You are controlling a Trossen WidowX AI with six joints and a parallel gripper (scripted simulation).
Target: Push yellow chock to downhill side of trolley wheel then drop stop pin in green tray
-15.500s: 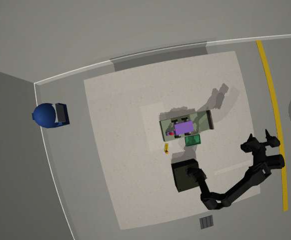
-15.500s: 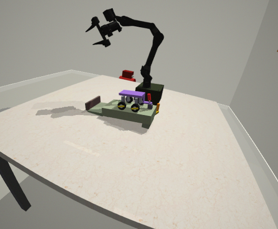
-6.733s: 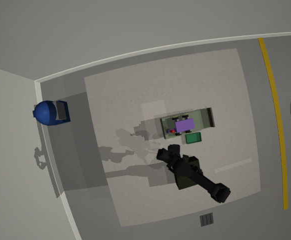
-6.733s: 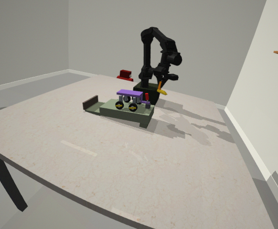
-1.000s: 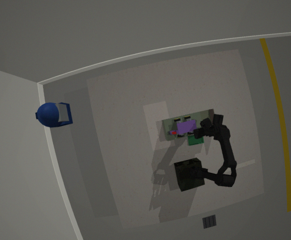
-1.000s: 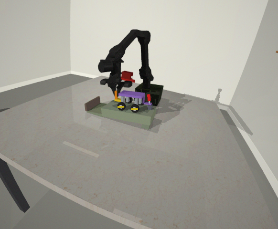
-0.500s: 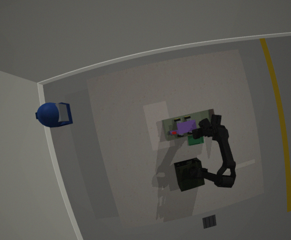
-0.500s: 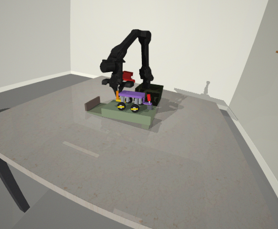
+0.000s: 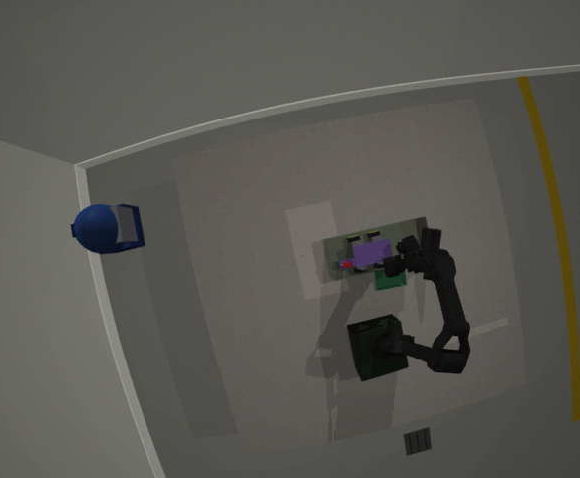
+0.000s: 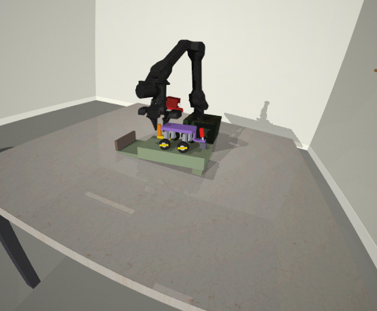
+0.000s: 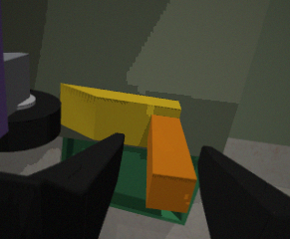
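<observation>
Right now my gripper tip is 20 mm to the right of the chock, 10 mm short of it and 10 mm above it. From my gripper tip the other things lie so: ramp: 90 mm to the left, 70 mm ahead, 50 mm below; trolley: 100 mm to the left, 70 mm ahead, 20 mm above; green tray: 100 mm below, 70 mm behind, 30 mm to the left.
</observation>
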